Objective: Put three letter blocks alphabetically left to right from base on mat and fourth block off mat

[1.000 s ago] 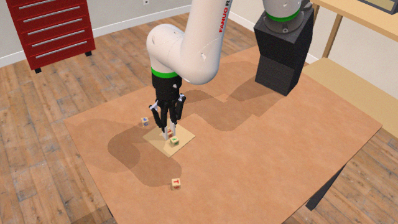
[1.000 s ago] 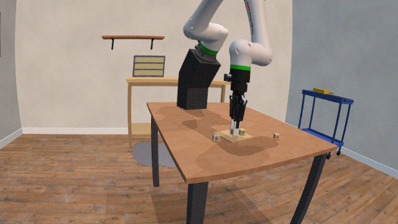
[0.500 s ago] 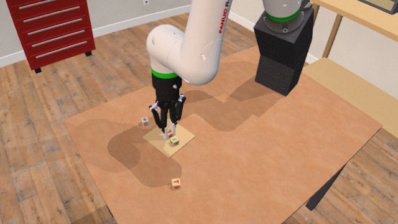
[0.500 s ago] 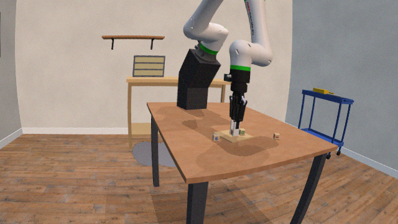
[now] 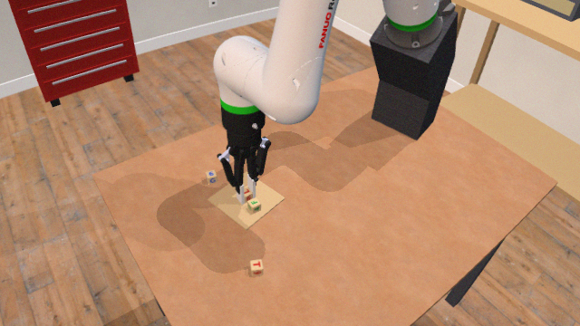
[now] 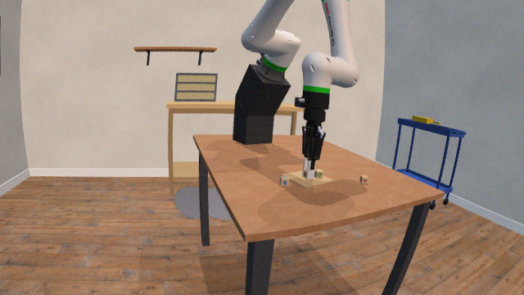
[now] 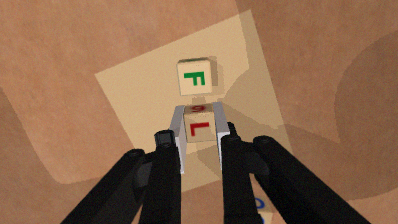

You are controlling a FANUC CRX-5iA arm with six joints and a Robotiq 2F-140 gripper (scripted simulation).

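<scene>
The tan mat is 4 cm below my hand.
</scene>
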